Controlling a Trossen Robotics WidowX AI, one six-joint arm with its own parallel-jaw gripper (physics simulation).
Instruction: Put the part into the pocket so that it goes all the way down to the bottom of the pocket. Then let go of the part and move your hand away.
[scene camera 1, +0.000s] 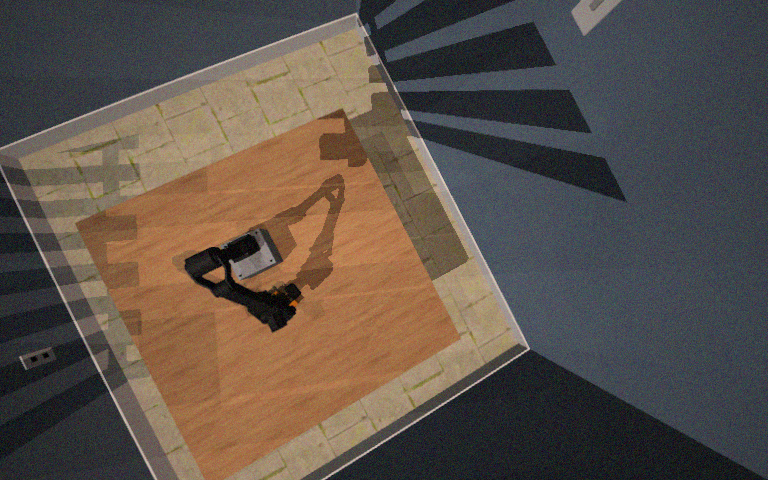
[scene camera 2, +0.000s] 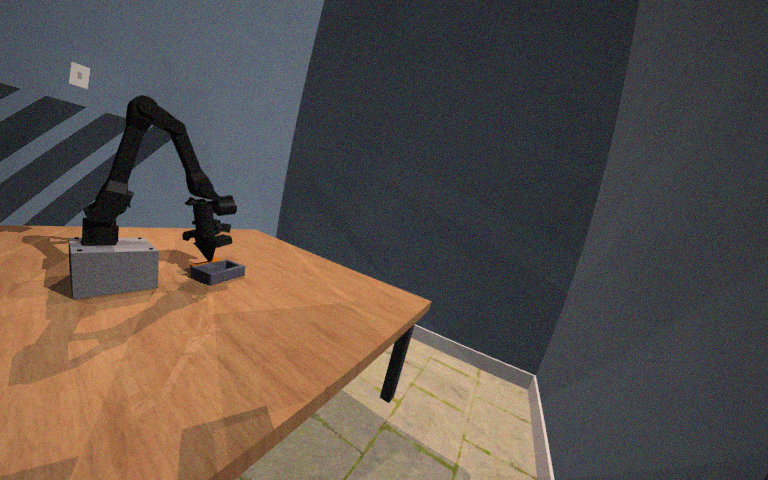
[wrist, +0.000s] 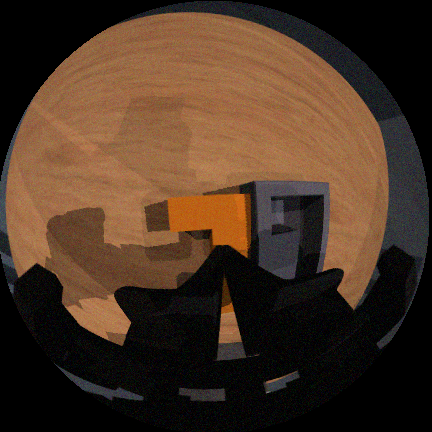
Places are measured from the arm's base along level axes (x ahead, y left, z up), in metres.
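Where they show: gripper, between the fingertips: (scene camera 1: 285, 302) (scene camera 2: 210, 261) (wrist: 221, 249); arm's base, origin of its link: (scene camera 1: 249, 246) (scene camera 2: 99, 242).
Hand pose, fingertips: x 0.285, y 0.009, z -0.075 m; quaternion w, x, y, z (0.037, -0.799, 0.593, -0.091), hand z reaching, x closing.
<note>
Things, the pixels of their top centre, and the offset from my fingertips. Level surfaces: height alone.
- orange L-shaped part, centre of its top: (wrist: 213, 267) (scene camera 2: 205, 261) (scene camera 1: 284, 299) dy +0.002, dx -0.015, dz +0.000 m
- pocket block, centre of its top: (wrist: 298, 258) (scene camera 2: 219, 266) dy -0.073, dx +0.004, dz +0.007 m
- wooden table, height of its surface: dz -0.030 m
The orange L-shaped part (wrist: 200, 212) (scene camera 1: 293, 303) lies outside the pocket, close along the left wall of the dark grey pocket block in the wrist view. In scene camera 2 a thin orange strip of it shows behind the block. The pocket block (wrist: 265, 187) (scene camera 2: 211, 277) sits on the table with its opening up, and no orange shows in the visible part of its pocket. My gripper (wrist: 221, 249) (scene camera 2: 211, 260) is shut with its fingertips together and holds nothing. The tips are over the part's long leg and hide some of it. Whether they touch it I cannot tell.
The arm stands on a speckled grey base box (scene camera 2: 113, 271) (scene camera 1: 257, 263), to the left of the block in scene camera 2. All of this is on a wooden table (scene camera 2: 294, 328) (scene camera 1: 339, 350). Shadows of the arm fall across the table top.
</note>
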